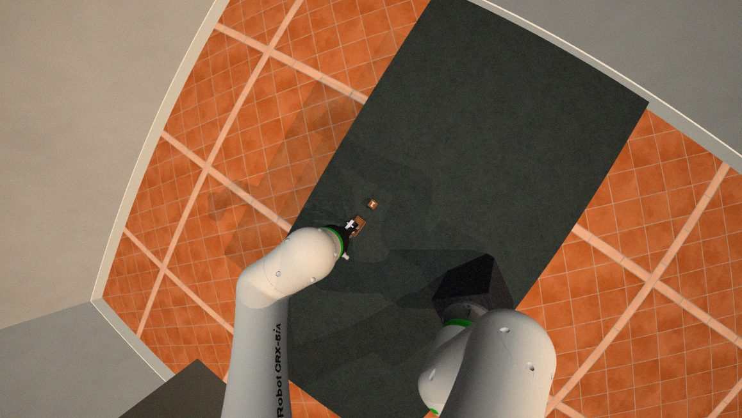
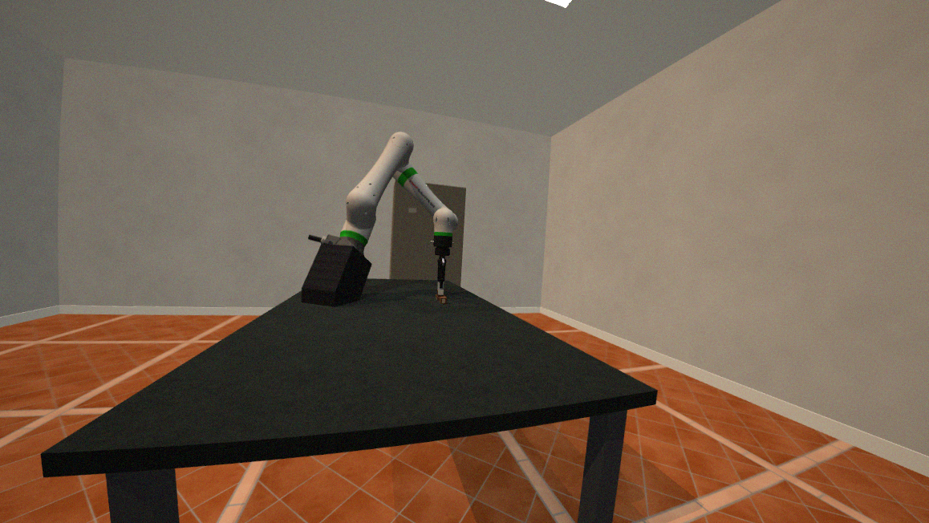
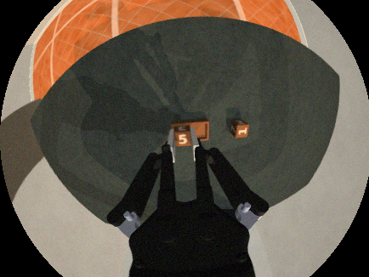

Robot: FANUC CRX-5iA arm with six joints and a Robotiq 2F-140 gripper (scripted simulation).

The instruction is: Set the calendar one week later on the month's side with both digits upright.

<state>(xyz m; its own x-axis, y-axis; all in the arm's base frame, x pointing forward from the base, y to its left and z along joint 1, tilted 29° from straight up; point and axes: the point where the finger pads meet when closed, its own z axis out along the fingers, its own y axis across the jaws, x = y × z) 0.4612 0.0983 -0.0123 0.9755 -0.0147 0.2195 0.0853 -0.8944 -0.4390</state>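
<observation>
My hand is 3 cm above the brown cube. Also, from my hand: brown tray: 5 cm below, 2 cm to the right.
</observation>
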